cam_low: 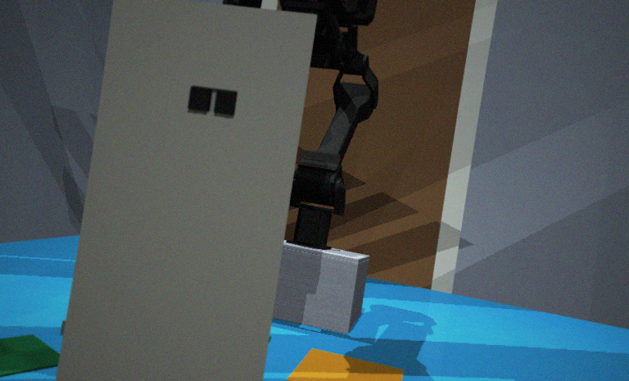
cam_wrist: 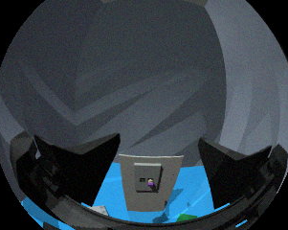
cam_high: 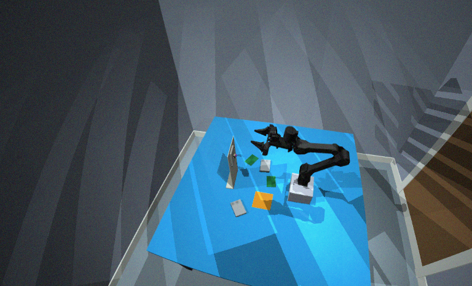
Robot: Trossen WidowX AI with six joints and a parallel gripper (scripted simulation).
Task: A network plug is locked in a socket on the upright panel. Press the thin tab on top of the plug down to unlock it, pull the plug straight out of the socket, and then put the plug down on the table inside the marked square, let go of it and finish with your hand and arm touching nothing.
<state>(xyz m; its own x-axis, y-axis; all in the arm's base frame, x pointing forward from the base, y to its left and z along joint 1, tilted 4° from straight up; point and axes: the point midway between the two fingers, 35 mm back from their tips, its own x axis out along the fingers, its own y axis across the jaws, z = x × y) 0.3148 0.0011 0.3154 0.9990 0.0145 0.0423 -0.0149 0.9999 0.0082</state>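
Right now my gripper tip is 180 mm above the network plug and 120 mm short of it. Round my gripper tip: upright panel (290 mm below, 140 mm ahead, 10 mm to the left); then orange square (450 mm below, 130 mm to the left, 90 mm behind).
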